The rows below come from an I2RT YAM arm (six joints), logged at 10 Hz.
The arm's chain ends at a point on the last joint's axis. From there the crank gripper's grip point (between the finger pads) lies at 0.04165 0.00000 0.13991 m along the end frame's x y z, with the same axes.
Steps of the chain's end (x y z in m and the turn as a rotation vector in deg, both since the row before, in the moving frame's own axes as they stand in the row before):
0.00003 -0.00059 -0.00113 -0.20 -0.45 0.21
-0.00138 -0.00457 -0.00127 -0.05 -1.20 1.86
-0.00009 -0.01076 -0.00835 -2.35 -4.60 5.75
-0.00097 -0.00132 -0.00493 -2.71 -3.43 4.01
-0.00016 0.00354 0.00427 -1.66 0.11 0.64
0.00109 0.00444 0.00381 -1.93 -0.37 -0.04
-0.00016 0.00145 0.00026 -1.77 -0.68 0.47
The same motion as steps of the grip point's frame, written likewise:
-0.00107 0.00005 -0.00081 -0.20 -0.45 0.21
-0.00434 -0.00314 -0.00043 -0.05 -1.20 1.86
-0.01192 -0.00137 -0.00567 -2.35 -4.60 5.75
-0.00974 0.00796 -0.00292 -2.71 -3.43 4.01
0.00008 0.00806 0.00412 -1.66 0.11 0.64
0.00019 0.00913 0.00400 -1.93 -0.37 -0.04
-0.00184 0.00611 0.00067 -1.77 -0.68 0.47

